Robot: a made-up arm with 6 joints. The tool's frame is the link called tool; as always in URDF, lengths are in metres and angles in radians.
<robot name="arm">
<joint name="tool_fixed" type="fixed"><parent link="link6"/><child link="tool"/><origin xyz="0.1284 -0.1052 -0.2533" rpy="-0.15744 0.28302 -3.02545"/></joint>
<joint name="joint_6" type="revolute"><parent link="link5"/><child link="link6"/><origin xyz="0.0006 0.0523 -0.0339"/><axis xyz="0.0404 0.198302 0.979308"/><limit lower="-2" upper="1.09" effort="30" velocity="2.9"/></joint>
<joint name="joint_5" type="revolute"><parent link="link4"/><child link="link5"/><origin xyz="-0.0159 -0.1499 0.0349"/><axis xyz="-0.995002 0.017 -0.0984"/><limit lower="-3.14" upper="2.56" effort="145" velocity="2.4"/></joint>
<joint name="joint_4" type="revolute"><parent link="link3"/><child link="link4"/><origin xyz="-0.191 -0.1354 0.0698"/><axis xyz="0.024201 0.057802 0.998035"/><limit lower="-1.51" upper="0.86" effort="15" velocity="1.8"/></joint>
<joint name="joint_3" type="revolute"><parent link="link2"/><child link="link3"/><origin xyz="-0.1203 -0.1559 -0.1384"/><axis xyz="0.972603 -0.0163 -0.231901"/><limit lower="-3.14" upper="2.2" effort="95" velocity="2.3"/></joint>
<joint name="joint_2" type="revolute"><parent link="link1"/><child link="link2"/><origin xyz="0.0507 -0.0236 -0.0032"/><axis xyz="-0.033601 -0.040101 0.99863"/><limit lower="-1.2" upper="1.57" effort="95" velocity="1.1"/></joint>
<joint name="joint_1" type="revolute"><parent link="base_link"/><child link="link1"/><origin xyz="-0.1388 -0.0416 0.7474"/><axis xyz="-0.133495 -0.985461 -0.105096"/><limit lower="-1.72" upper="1.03" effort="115" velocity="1.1"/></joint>
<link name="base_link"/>
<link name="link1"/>
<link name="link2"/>
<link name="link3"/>
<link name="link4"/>
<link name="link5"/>
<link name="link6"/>
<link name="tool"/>
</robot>
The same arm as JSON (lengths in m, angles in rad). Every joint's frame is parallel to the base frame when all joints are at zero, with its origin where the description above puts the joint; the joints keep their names.
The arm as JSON. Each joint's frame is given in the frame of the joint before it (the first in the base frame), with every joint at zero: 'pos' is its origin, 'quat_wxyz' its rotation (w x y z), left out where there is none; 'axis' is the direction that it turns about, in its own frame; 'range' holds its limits. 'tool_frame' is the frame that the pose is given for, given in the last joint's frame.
{"length_unit": "m", "angle_unit": "rad", "joints": [{"joint": "joint_1", "pos": [-0.1388, -0.0416, 0.7474], "axis": [-0.133495, -0.985461, -0.105096], "range": [-1.72, 1.03]}, {"joint": "joint_2", "pos": [0.0507, -0.0236, -0.0032], "axis": [-0.033601, -0.040101, 0.99863], "range": [-1.2, 1.57]}, {"joint": "joint_3", "pos": [-0.1203, -0.1559, -0.1384], "axis": [0.972603, -0.0163, -0.231901], "range": [-3.14, 2.2]}, {"joint": "joint_4", "pos": [-0.191, -0.1354, 0.0698], "axis": [0.024201, 0.057802, 0.998035], "range": [-1.51, 0.86]}, {"joint": "joint_5", "pos": [-0.0159, -0.1499, 0.0349], "axis": [-0.995002, 0.017, -0.0984], "range": [-3.14, 2.56]}, {"joint": "joint_6", "pos": [0.0006, 0.0523, -0.0339], "axis": [0.0404, 0.198302, 0.979308], "range": [-2.0, 1.09]}], "tool_frame": {"pos": [0.1284, -0.1052, -0.2533], "quat_wxyz": [0.068353, 0.135846, 0.085882, -0.984631]}}
